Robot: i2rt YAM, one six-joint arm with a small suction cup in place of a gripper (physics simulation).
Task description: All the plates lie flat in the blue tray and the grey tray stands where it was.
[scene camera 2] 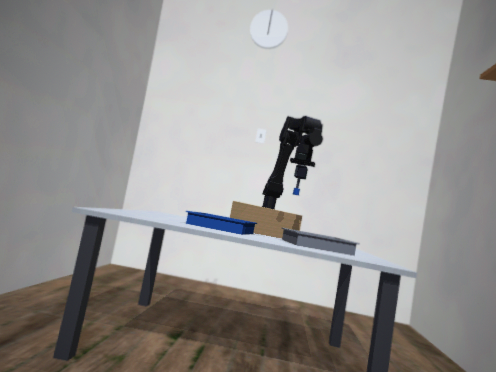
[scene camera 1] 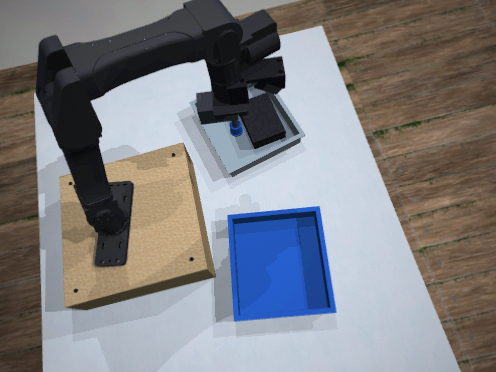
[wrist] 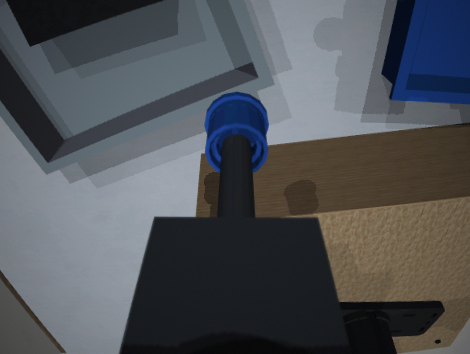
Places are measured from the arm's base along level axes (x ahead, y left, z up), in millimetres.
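Pixels of known places: hand, tool point: (scene camera 2: 295,194) (scene camera 1: 236,130) (wrist: 236,121); arm's base, link origin: (scene camera 2: 267,211) (scene camera 1: 116,223) (wrist: 358,317).
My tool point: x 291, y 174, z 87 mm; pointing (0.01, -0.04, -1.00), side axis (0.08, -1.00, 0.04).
Note:
For each thing: its top centre in the pictures, then the offset to it from my tool point. Level surfaces: height alone.
- black square plate, top centre: (scene camera 1: 260,116) dx +52, dy +124, dz -152 mm
- grey tray, top centre: (wrist: 82,18) (scene camera 1: 245,118) (scene camera 2: 318,234) dx +13, dy +119, dz -145 mm
- blue tray, top centre: (scene camera 1: 278,260) (scene camera 2: 223,217) dx +80, dy -267, dz -145 mm
- white table, surface height: dz -195 mm
A black square plate (scene camera 1: 264,121) (wrist: 90,17) lies flat in the grey tray (scene camera 1: 220,145) (scene camera 2: 320,242) (wrist: 155,117), toward the tray's far right side in scene camera 1. It looks thick, and I cannot tell whether it is one plate or several stacked. In scene camera 2 the tray's wall hides it. The blue tray (scene camera 1: 270,270) (scene camera 2: 220,223) (wrist: 440,55) shows a bare floor in scene camera 1. My suction gripper (scene camera 1: 236,129) (scene camera 2: 296,191) (wrist: 236,117) has a blue cup with nothing on it. It hangs well above the table, apart from the plate.
The arm stands on a wooden base block (scene camera 1: 155,215) (scene camera 2: 250,214) (wrist: 390,240) beside both trays. The trays stand apart on the white table (scene camera 1: 370,280) (scene camera 2: 150,217) (wrist: 60,240). The arm's upper links hide part of the grey tray's far edge in scene camera 1.

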